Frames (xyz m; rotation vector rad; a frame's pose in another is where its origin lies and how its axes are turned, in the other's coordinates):
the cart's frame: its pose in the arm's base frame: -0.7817 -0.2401 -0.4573 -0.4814 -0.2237 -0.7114
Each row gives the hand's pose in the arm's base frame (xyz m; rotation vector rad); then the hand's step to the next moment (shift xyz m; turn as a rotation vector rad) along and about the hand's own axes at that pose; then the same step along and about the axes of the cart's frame.
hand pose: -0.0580 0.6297 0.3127 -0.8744 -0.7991 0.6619
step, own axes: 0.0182 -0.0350 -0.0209 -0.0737 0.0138 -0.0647
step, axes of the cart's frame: 0.0409 0.0054 0.0172 0.0299 -0.0213 -0.0920
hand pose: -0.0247 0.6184 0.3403 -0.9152 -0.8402 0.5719
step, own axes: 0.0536 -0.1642 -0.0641 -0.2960 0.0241 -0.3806
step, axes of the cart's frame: 0.1619 -0.0308 0.0823 0.2307 -0.0579 -0.4201
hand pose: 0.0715 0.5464 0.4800 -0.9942 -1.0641 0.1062
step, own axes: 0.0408 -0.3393 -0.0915 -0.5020 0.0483 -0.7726
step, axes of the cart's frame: 0.2025 -0.2670 0.1133 0.5016 -0.0732 -0.7709
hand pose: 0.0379 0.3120 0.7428 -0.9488 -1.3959 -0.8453
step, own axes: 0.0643 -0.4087 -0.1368 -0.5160 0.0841 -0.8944
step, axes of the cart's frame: -0.0387 -0.4307 -0.0539 0.6145 -0.0785 -0.8304
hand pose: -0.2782 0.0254 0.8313 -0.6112 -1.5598 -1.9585
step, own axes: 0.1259 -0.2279 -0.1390 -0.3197 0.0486 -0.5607
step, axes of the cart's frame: -0.1575 -0.2026 -0.1458 0.3809 -0.0527 -0.5207
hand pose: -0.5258 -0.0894 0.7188 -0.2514 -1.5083 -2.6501
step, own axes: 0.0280 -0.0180 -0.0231 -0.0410 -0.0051 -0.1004
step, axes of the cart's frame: -0.0259 -0.0212 -0.0228 0.0476 -0.0138 -0.0966
